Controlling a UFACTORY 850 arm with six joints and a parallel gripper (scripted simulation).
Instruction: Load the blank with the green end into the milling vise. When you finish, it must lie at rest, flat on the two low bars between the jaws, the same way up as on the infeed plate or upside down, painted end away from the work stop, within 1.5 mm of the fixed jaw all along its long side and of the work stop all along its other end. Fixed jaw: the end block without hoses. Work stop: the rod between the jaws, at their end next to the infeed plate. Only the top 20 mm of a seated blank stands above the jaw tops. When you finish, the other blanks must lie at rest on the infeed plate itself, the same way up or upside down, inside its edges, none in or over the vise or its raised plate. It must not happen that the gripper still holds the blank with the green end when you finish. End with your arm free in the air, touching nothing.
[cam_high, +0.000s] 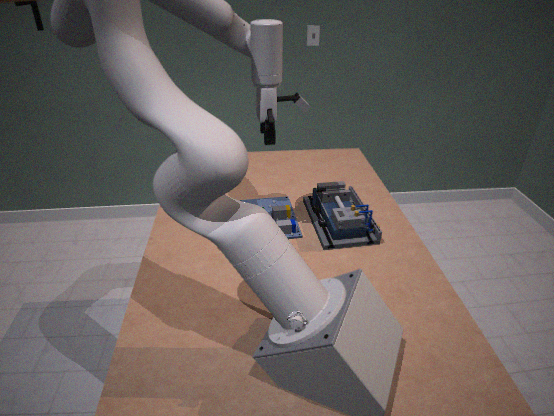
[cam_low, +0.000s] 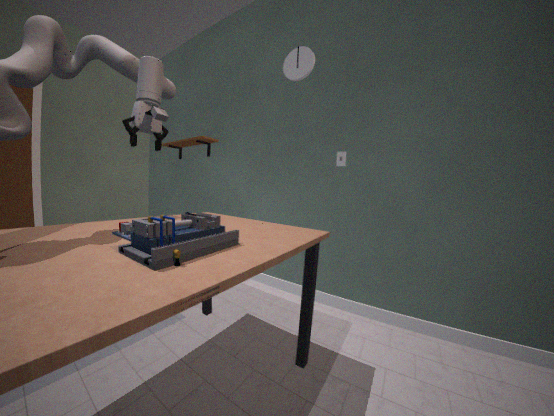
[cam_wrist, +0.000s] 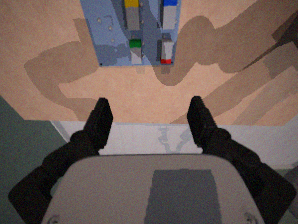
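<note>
Right now my hand is 30 cm above the green-ended blank, 5 cm to the right of it and 2 cm short of it. The rest, counted from my hand: red-ended blank (30 cm below, 6 cm behind, 2 cm to the left); blue-ended blank (30 cm below, 6 cm to the right, 4 cm behind); yellow-ended blank (30 cm below, 5 cm ahead, 4 cm to the right).
</note>
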